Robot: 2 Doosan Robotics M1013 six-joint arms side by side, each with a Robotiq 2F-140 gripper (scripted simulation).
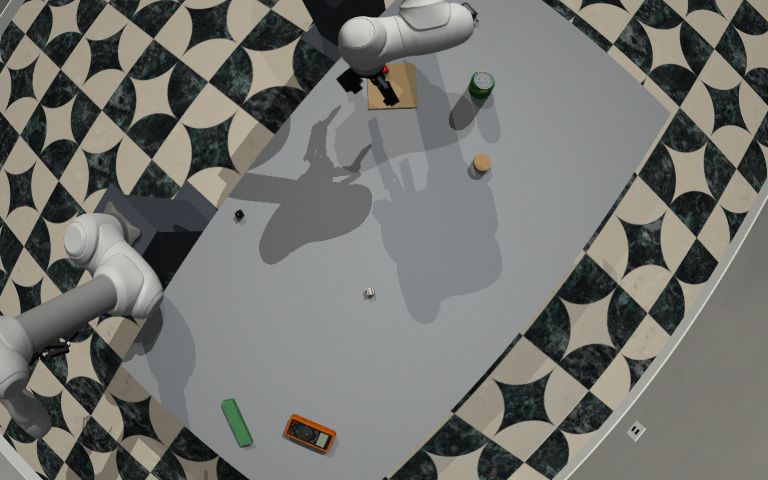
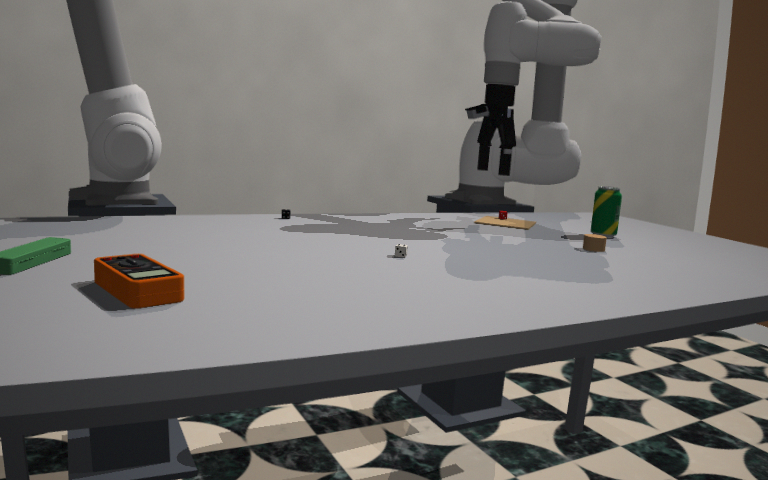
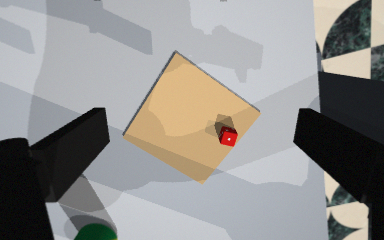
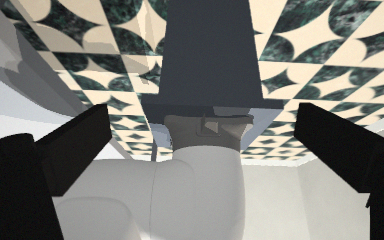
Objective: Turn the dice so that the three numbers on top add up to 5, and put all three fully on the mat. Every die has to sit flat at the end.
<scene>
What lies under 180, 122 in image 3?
A tan mat.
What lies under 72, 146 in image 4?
My right gripper.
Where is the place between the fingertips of my left gripper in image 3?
202, 125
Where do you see a tan mat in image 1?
402, 77
</scene>
